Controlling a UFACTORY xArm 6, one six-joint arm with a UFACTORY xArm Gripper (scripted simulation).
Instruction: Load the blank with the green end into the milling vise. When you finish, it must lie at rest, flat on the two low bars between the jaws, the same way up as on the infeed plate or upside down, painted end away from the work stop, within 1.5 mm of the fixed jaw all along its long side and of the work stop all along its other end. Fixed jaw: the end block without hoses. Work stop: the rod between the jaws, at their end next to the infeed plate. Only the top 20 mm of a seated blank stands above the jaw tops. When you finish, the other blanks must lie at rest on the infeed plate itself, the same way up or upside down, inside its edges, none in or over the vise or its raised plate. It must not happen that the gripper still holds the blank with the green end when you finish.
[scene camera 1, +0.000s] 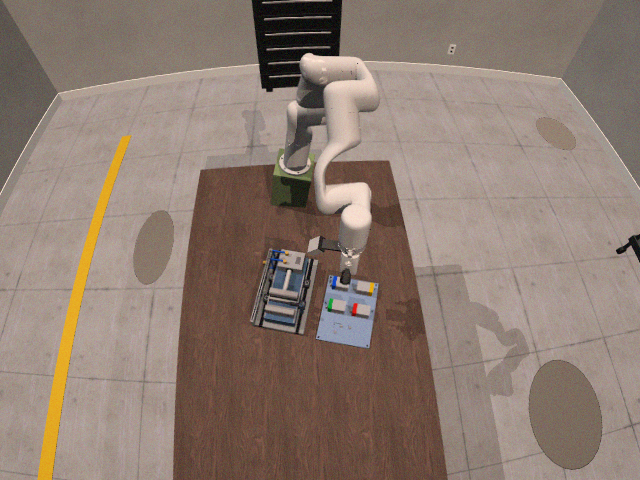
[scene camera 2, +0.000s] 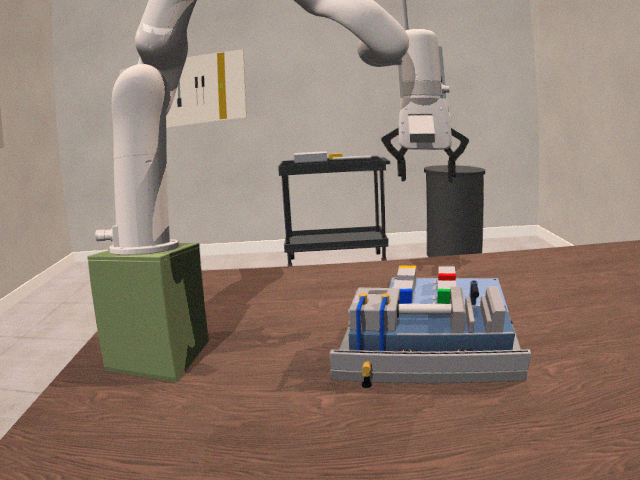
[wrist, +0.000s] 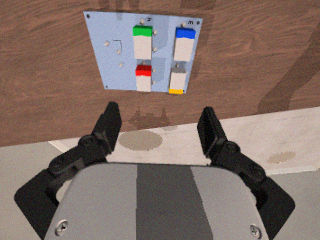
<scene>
My gripper shows in scene camera 1, in scene camera 2 and in the wrist view (160, 114). One and the same spot on my gripper: (scene camera 1: 343, 279) is (scene camera 2: 464, 136).
</scene>
